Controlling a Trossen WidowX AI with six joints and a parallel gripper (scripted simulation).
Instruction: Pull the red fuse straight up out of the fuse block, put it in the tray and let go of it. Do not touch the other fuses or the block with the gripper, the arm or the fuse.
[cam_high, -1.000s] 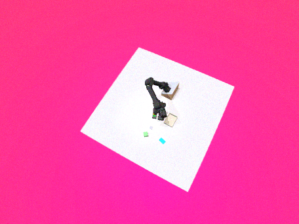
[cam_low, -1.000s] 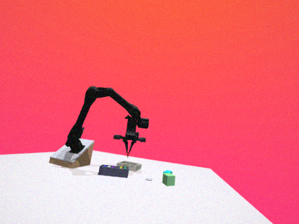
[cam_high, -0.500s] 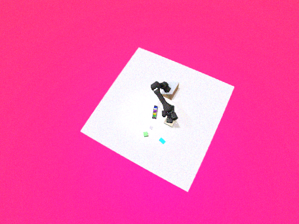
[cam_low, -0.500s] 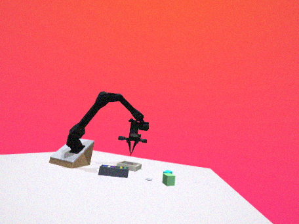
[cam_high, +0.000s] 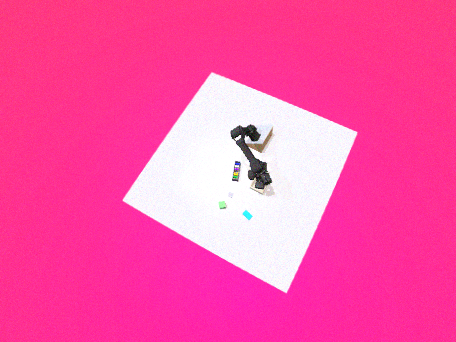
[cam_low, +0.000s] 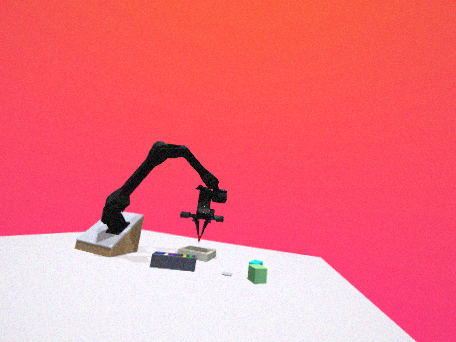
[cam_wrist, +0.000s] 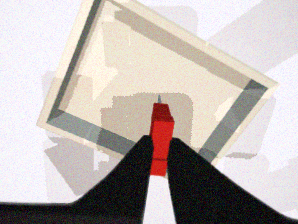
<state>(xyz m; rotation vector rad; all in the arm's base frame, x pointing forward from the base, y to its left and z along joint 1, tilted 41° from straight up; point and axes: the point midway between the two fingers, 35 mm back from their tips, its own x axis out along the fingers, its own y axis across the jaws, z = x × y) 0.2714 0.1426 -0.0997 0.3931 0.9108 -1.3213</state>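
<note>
Now: gripper tip 1 cm above the red fuse. Also, from my gripper tip: green fuse: 17 cm to the right, 5 cm below, 5 cm ahead; then yellow fuse: 18 cm to the right, 5 cm below, 3 cm ahead; then beige tray: 8 cm below.
</note>
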